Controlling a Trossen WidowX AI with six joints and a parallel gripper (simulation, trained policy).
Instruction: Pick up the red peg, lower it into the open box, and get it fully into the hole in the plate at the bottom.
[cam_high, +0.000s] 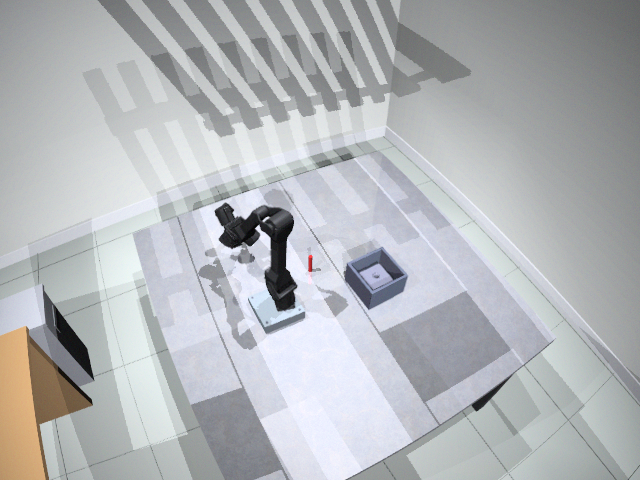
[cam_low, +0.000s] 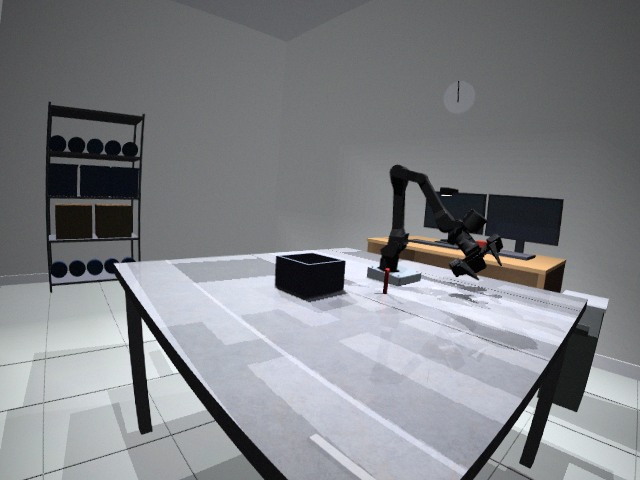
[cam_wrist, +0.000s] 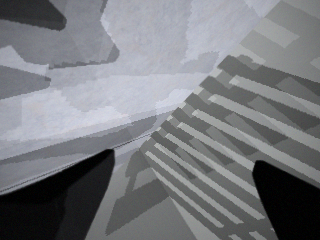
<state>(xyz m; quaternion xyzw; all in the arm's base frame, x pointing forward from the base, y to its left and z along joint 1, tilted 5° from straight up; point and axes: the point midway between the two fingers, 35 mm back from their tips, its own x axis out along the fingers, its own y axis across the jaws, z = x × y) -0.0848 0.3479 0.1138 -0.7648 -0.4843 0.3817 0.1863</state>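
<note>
My gripper tip is 210 mm short of the red peg, 240 mm to the left of it and 70 mm above it. Also, from my gripper tip: box 420 mm ahead, 380 mm to the right, 80 mm below; plate 420 mm ahead, 380 mm to the right, 60 mm below.
</note>
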